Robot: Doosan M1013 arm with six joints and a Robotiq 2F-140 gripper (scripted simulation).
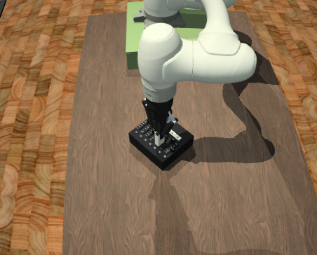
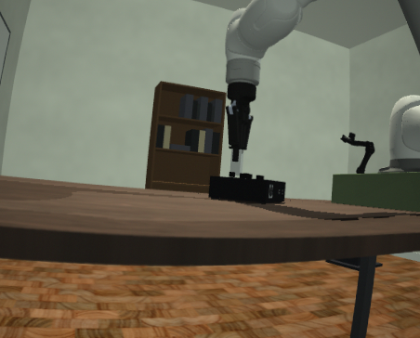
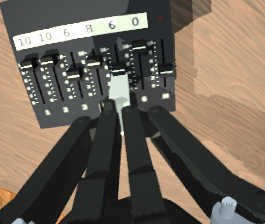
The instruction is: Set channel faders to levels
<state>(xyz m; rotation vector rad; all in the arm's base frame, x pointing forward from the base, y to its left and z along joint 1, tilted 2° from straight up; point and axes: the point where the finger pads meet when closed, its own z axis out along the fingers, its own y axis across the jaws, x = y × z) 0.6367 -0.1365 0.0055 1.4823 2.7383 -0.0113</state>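
Right now the master fader is 3 cm to the left of my hand, 3 cm below it and 3 cm ahead of it.
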